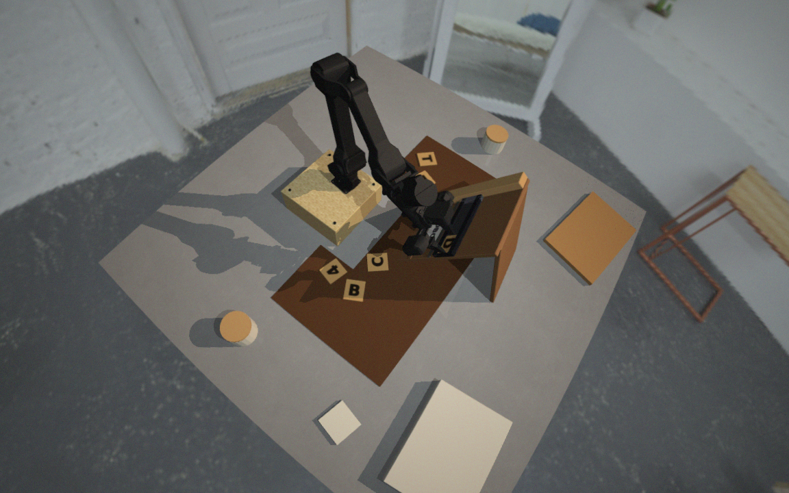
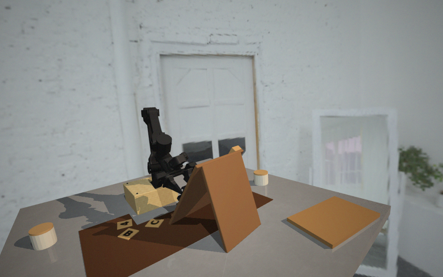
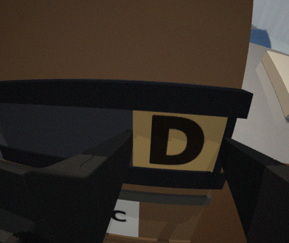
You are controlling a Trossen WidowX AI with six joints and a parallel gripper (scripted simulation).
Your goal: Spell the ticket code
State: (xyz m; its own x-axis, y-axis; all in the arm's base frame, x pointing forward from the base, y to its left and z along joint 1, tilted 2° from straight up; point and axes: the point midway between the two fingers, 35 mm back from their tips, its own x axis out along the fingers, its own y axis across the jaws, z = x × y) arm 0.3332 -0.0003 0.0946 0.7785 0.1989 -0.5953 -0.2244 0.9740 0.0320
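Right now my gripper tip is 7 cm past the white ticket, 5 cm to the right of it and 8 cm above it. From my gripper tip the other things lie so: brown mat 16 cm behind, 1 cm to the right, 16 cm below; then D tile right at my gripper tip; then C tile 14 cm behind, 11 cm to the right, 16 cm below.
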